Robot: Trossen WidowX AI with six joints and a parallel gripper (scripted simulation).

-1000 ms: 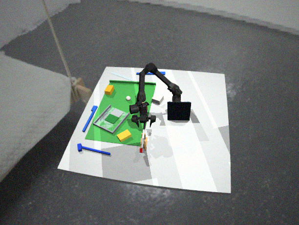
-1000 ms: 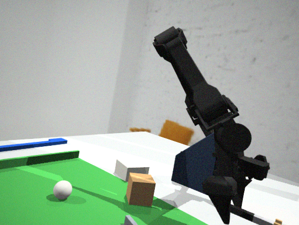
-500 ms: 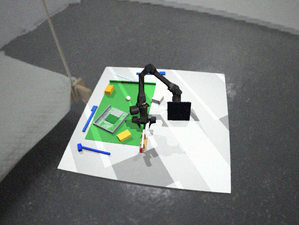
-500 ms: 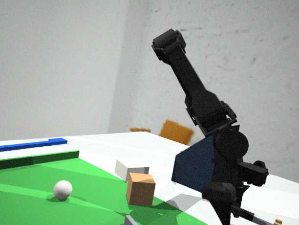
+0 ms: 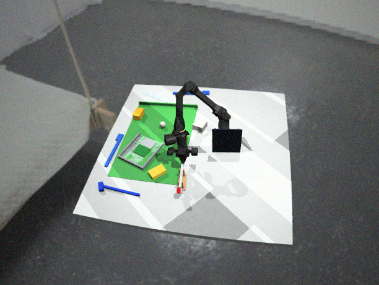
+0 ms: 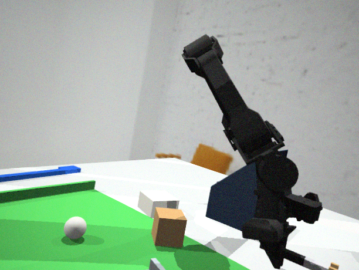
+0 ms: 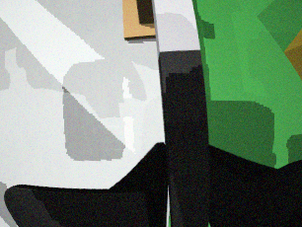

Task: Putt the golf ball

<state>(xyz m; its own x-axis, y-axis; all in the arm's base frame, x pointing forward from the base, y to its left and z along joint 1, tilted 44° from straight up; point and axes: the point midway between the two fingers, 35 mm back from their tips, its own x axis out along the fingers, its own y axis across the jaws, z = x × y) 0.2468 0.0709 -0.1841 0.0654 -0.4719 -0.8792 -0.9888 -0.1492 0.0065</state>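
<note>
My gripper tip is now 6 cm short of the tan cube and 23 cm to the left of it. Round my gripper tip: white block 5 cm behind, 36 cm to the right, 1 cm below; then red putter 2 cm behind, 11 cm to the left, 3 cm above; then wooden rack 2 cm behind, 13 cm to the left.
</note>
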